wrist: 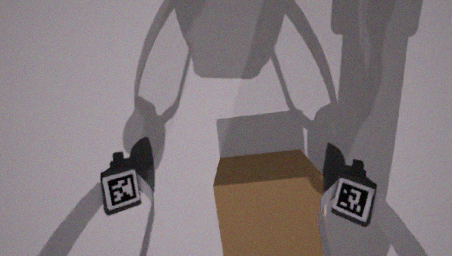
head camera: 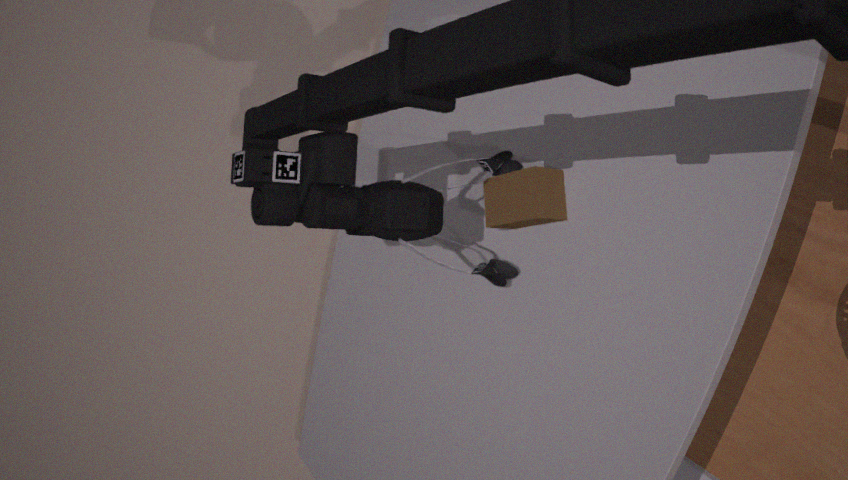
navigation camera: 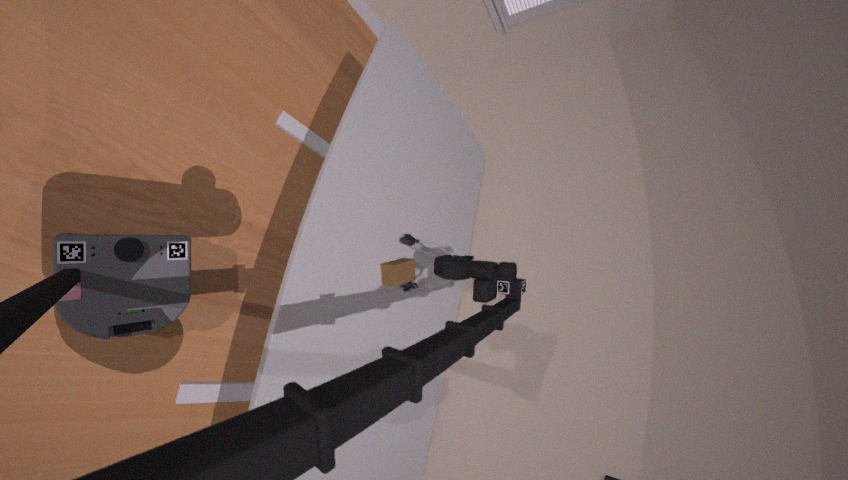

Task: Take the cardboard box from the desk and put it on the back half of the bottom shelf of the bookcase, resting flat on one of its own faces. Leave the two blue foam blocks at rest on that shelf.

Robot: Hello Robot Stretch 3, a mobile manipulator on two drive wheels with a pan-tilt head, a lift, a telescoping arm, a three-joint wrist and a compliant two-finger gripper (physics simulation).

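Pixels of known places: gripper, fingertip midpoint: (navigation camera: 400, 261); robot's base, origin of the base link: (navigation camera: 129, 248).
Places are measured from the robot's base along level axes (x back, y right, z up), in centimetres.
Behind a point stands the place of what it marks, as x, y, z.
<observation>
The cardboard box (head camera: 526, 199) {3.9, 55.5, 77.1} (navigation camera: 396, 272) {3.8, 54.6, 77.1} (wrist: 270, 215) is plain brown and sits on the light grey desk (head camera: 595, 356) {-13.8, 48.1, 72.1} (navigation camera: 386, 148) {-31.0, 54.6, 72.0} (wrist: 50, 75). My gripper (head camera: 501, 218) {1.7, 62.2, 72.0} (navigation camera: 408, 262) {1.7, 62.2, 72.0} (wrist: 234, 160) {1.7, 62.2, 72.0} is open, with its fingers low over the desk. In the wrist view the box lies between the two fingers, off-centre, right beside the right finger, which overlaps its edge; whether they touch is unclear. A wide gap separates the left finger from the box. The box's lower part runs out of the wrist view. The bookcase and the blue foam blocks do not show in these views.
My extended arm (head camera: 487, 59) {9.0, 29.4, 107.2} (navigation camera: 357, 380) {8.2, 16.9, 105.4} crosses above the desk. A beige wall (head camera: 148, 297) {-13.9, 121.0, 105.9} (navigation camera: 565, 178) {-33.8, 128.5, 110.6} stands along the desk's far edge, close to my wrist. My base (navigation camera: 119, 291) {12.0, -2.7, 16.0} is on the wooden floor (navigation camera: 148, 89) {-57.3, 1.8, 0.0} before the desk, whose white feet (navigation camera: 300, 132) (navigation camera: 214, 392) stick out.
</observation>
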